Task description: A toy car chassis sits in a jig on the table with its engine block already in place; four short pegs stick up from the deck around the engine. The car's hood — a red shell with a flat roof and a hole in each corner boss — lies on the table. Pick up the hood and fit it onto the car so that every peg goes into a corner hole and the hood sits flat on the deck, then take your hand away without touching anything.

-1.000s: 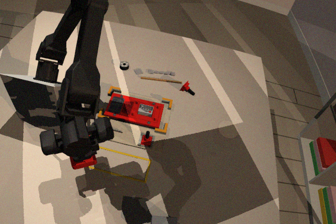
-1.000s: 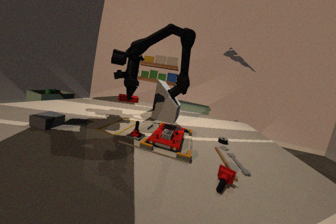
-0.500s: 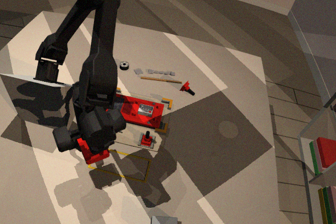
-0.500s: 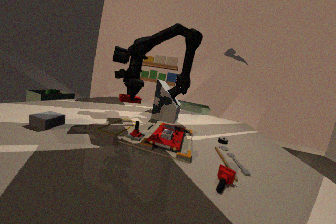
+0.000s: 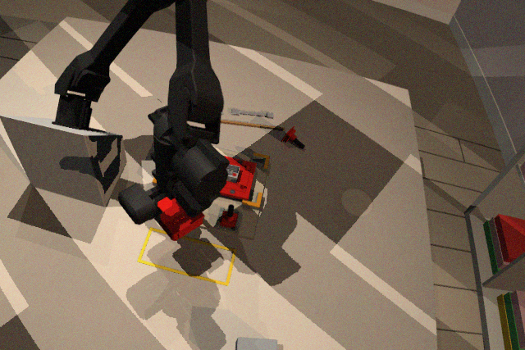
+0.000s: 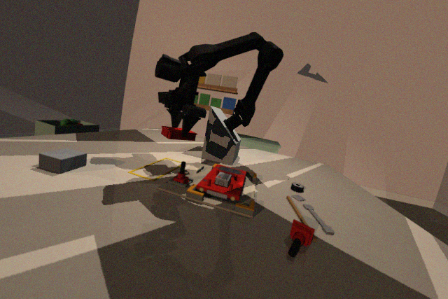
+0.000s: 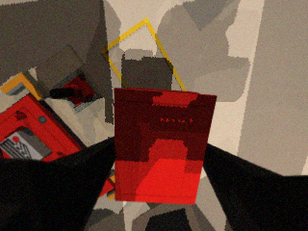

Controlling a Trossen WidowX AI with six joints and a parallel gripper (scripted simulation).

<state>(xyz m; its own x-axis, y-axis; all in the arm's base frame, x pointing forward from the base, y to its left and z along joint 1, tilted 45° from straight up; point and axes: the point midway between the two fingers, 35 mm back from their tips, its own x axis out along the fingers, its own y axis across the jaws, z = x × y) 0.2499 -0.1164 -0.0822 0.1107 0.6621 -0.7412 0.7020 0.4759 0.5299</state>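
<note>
The grey engine block is 180 mm to the left of my gripper tip, 90 mm below it and 90 mm ahead of it. The rest, counted from my gripper tip: black wheel: 420 mm to the left, 100 mm below, 20 mm behind; wooden stick: 370 mm to the left, 140 mm ahead, 110 mm below; red hood: 10 mm above.
</note>
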